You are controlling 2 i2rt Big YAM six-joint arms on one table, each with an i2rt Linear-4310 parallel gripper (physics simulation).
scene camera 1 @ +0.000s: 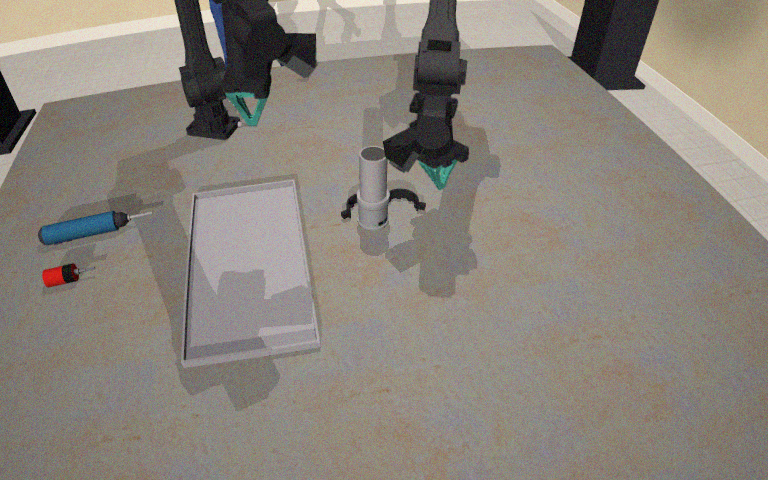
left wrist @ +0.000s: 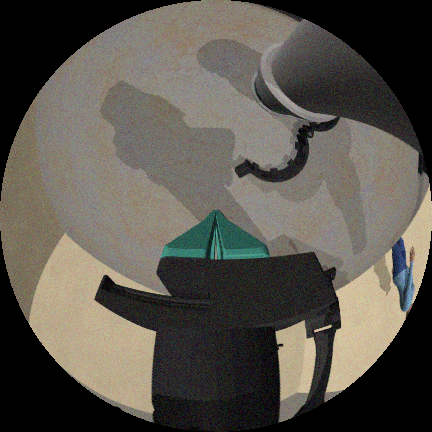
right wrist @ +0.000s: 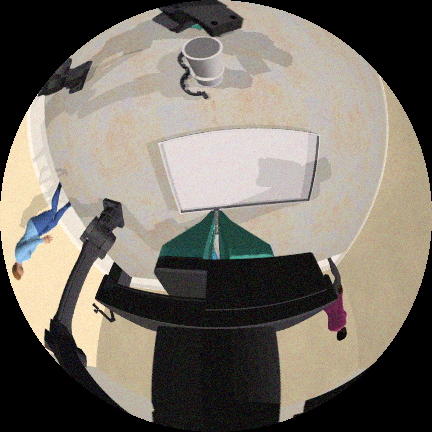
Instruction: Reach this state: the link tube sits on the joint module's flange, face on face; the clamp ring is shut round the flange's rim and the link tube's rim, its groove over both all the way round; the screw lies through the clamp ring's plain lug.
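Places are measured from the left arm's base along level axes (x ahead, y left, z up), in centimetres.
Pixels of known places: left gripper, between the fingertips: [scene camera 1: 441,188] [left wrist: 215,215]; right gripper, between the fingertips: [scene camera 1: 252,124] [right wrist: 216,215]; right arm's base, origin of its link: [scene camera 1: 213,128] [right wrist: 113,212].
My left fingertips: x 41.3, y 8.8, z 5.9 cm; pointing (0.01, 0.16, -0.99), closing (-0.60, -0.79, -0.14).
Ahead of a thing's pixels: the offset from my left fingertips to its top centre. "spot": to the spot under its first point.
The grey link tube @(dx +6.4, dy -12.2, dz +10.1 cm) [scene camera 1: 373,173] stands upright on the joint module @(dx +6.4, dy -12.2, dz +0.5 cm) [scene camera 1: 373,213] in the middle of the table. The black clamp ring @(spot: dx -1.8, dy -7.1, dz -5.2 cm) [scene camera 1: 407,196] lies open on the table round the module's base, below the rims, with its two arcs spread to either side. My left gripper [scene camera 1: 439,183] is shut and empty, and hovers just right of the tube, above the ring's right arc @(dx +0.2, dy -7.4, dz -3.7 cm) [left wrist: 282,165]. My right gripper [scene camera 1: 250,121] is at the far back left. It is shut on a thin grey screw @(dx +15.3, dy -31.3, dz +19.2 cm) [right wrist: 217,223] that sticks out past the fingertips.
A shallow grey tray @(dx +24.1, dy -31.5, dz -4.3 cm) [scene camera 1: 251,269] lies at the left, and it also shows in the right wrist view [right wrist: 241,169]. The right arm's base [scene camera 1: 211,119] stands at the back left. Dark furniture stands at the far right corner.
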